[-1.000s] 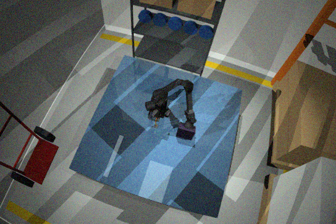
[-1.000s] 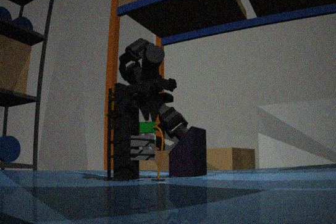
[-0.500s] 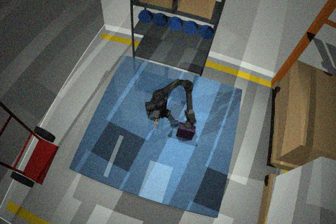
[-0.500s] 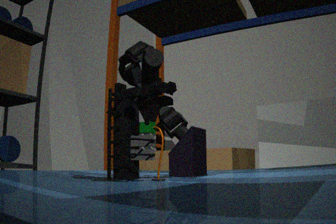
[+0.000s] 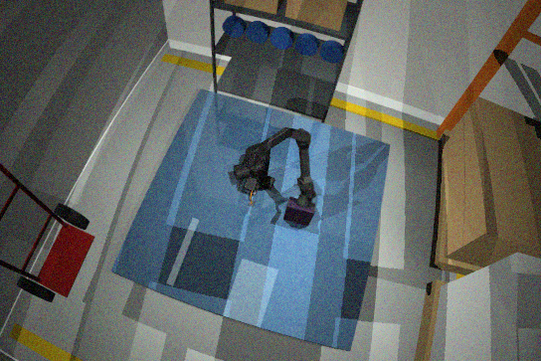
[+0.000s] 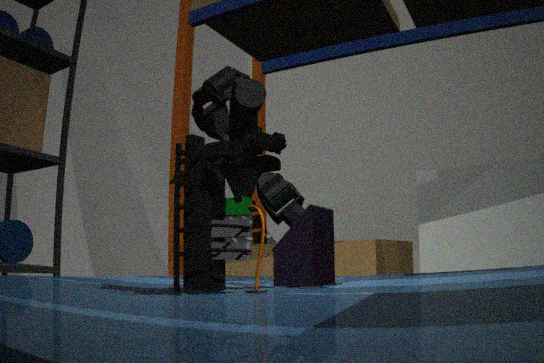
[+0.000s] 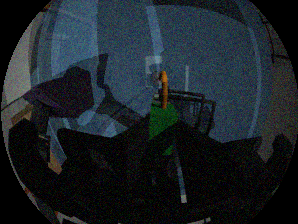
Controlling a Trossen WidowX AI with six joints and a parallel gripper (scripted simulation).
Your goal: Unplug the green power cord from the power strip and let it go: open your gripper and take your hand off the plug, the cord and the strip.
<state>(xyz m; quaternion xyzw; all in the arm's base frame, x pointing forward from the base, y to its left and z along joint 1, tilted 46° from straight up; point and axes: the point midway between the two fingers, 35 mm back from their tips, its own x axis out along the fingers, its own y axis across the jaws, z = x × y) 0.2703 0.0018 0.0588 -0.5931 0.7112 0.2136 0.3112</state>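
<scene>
Now: gripper tip 30 mm to the left of the green plug.
</scene>
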